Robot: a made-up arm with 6 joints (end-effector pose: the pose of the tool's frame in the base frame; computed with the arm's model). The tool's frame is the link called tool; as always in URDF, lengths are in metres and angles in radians. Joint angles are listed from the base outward.
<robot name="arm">
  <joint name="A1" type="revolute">
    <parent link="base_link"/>
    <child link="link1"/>
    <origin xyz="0 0 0.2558" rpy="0 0 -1.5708"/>
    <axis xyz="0 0 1"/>
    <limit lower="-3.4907" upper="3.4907"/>
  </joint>
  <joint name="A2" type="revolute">
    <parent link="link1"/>
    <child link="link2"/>
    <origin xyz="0 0 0" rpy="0 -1.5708 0"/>
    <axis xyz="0 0 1"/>
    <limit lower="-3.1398" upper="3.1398"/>
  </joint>
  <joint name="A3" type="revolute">
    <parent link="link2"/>
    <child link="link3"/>
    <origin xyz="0.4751 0 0" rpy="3.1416 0 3.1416"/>
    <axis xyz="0 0 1"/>
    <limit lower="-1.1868" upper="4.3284"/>
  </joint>
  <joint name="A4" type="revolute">
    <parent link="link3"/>
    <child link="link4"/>
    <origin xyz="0 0 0" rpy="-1.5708 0 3.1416"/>
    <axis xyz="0 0 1"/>
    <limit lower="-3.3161" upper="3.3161"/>
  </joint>
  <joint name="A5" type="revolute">
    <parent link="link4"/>
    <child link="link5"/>
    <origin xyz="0 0 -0.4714" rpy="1.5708 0 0"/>
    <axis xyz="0 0 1"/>
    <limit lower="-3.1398" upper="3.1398"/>
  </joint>
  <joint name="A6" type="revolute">
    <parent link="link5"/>
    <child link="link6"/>
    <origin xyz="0 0 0.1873" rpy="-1.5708 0 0"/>
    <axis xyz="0 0 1"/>
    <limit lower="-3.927" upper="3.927"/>
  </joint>
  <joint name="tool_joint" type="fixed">
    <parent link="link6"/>
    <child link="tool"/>
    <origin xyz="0 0 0" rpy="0 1.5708 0"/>
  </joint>
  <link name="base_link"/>
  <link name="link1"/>
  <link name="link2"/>
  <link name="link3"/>
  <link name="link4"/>
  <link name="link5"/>
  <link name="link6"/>
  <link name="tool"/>
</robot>
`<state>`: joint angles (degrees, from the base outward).
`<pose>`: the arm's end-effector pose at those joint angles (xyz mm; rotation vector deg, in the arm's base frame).
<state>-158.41 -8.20 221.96 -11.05 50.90 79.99</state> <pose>301.8 317.1 387.1 63.32 83.78 -73.45</pose>
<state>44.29 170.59 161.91 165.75 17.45 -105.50</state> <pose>267.4 514.5 -238.5 -65.14 -2.95 56.94</pose>
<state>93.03 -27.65 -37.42 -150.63 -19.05 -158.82</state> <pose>-175.1 219.6 506.1 -29.89 -48.69 91.85</pose>
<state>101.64 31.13 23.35 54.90 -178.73 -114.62</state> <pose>-42.5 740.1 750.5 -13.70 1.23 -77.63</pose>
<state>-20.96 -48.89 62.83 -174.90 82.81 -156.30</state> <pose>-416.0 359.1 1012.3 -27.44 -23.11 -31.29</pose>
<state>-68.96 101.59 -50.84 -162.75 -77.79 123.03</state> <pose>174.8 43.8 -8.6 97.75 34.52 -72.42</pose>
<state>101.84 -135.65 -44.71 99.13 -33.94 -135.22</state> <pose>78.6 -519.7 384.4 124.04 -24.50 66.22</pose>
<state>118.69 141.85 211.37 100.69 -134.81 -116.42</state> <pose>-167.8 234.2 388.2 86.73 30.09 -29.28</pose>
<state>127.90 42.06 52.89 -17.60 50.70 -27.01</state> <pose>-345.6 734.6 641.5 91.99 12.64 113.44</pose>
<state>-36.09 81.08 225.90 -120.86 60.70 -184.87</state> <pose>199.4 -26.4 732.5 -8.02 -86.46 -88.84</pose>
